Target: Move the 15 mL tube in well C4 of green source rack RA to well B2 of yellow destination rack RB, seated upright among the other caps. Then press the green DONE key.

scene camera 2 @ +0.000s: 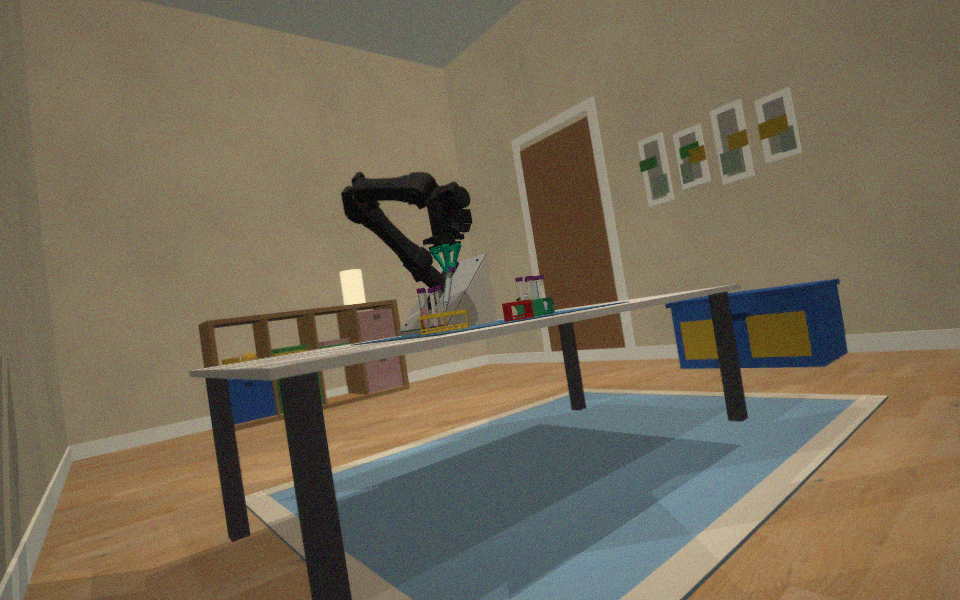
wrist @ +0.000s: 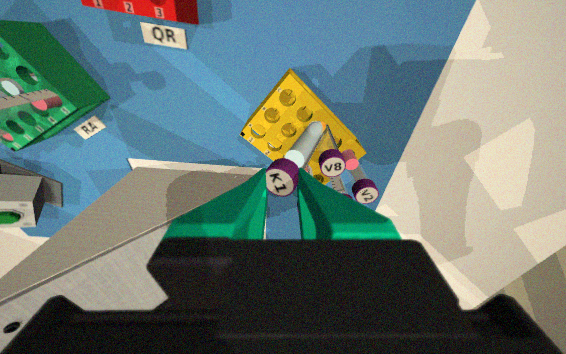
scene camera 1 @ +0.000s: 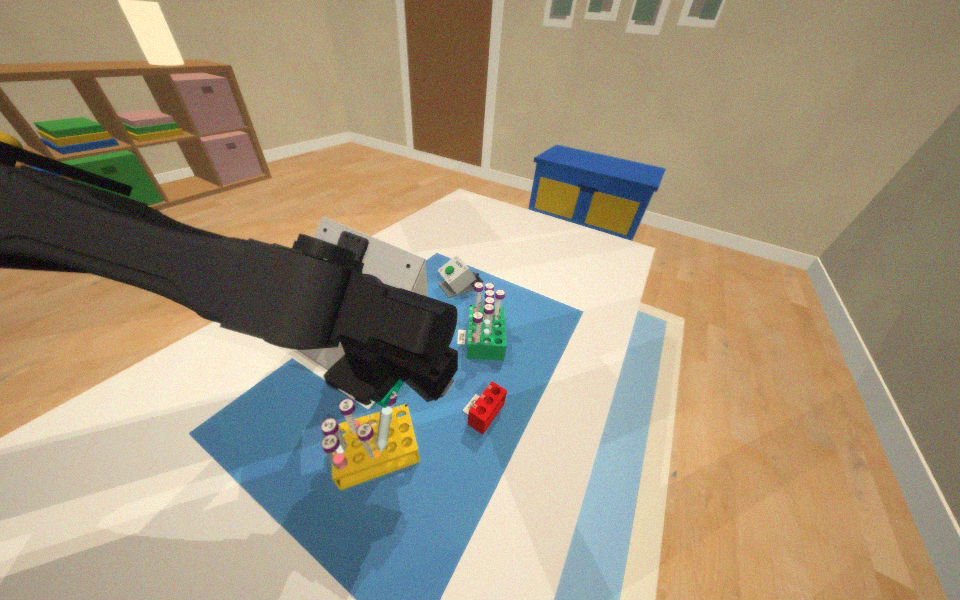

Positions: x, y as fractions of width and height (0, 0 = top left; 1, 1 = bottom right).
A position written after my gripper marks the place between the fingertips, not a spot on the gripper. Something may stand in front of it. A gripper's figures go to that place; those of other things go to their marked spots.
Labels:
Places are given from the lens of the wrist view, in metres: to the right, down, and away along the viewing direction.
my gripper (wrist: 0.50, 0.50): 0.00, 0.00, 0.13
small grey box (wrist: 0.06, 0.54): -0.40, 0.02, 0.32
QR label (wrist: 0.28, 0.10): -0.14, -0.16, 0.22
The marked spots on the small grey box and the QR label are 0.33 m apart.

